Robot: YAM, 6 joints.
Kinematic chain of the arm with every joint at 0, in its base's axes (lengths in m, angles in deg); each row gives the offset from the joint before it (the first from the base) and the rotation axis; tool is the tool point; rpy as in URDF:
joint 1: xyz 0 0 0.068 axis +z
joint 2: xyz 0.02 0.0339 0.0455 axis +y
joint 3: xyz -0.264 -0.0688 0 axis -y
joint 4: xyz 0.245 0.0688 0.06 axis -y
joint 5: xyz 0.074 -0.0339 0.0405 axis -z
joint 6: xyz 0.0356 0 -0.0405 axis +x
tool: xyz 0 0 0 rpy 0 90 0
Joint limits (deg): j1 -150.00..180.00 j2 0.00..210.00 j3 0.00..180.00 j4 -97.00..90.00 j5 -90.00..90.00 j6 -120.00..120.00
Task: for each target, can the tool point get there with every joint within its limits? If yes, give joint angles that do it. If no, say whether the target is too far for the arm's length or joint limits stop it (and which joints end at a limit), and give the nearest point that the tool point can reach.
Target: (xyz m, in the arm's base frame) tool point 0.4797 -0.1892 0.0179
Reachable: yes | joints -17.71 153.43 98.51 20.12 74.61 -60.80
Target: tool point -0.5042 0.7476 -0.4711
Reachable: no: too far | nearest point -0.3053 0.4527 -0.2246 | short by 0.433 m
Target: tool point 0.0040 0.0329 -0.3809
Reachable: no: joint limits stop it (at a limit: joint 2) | nearest point 0.0077 0.0632 -0.3295 | short by 0.060 m
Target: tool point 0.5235 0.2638 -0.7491
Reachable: no: too far | nearest point 0.3576 0.1802 -0.3470 | short by 0.443 m
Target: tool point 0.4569 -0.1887 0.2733
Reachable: yes | joints -26.03 133.24 130.32 -57.84 -60.25 32.53
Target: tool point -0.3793 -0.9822 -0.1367
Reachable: no: too far | nearest point -0.2263 -0.5861 -0.0338 | short by 0.437 m
